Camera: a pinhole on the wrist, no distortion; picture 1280 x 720 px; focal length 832.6 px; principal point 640.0 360.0 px. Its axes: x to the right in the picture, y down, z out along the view. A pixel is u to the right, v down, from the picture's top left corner.
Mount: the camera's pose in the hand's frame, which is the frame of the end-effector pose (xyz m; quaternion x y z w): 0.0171 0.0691 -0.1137 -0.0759 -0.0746 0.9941 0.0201
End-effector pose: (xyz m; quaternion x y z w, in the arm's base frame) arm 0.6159 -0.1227 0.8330 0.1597 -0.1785 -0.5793 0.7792
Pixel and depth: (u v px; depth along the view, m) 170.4 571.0 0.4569
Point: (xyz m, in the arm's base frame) 0.3991 -0.3623 1.1074
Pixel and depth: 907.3 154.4 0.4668
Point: 0.5105 0.0887 1.1695
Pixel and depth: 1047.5 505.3 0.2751
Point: 0.5047 0.0219 0.9262
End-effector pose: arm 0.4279 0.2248 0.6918 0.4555 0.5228 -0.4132 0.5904
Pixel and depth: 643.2 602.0 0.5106
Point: 0.3615 -0.1630 0.7570
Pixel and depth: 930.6 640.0 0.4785
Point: 0.3306 -0.1050 0.9122
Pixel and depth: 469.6 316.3 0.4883
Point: 0.5423 -0.1419 0.6673
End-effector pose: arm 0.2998 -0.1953 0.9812 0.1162 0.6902 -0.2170 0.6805
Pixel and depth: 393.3 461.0 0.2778
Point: 0.4398 -0.2859 0.9317
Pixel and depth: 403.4 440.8 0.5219
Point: 0.6317 -0.4508 0.9177
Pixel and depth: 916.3 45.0 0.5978
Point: 0.8332 -0.1875 1.2220
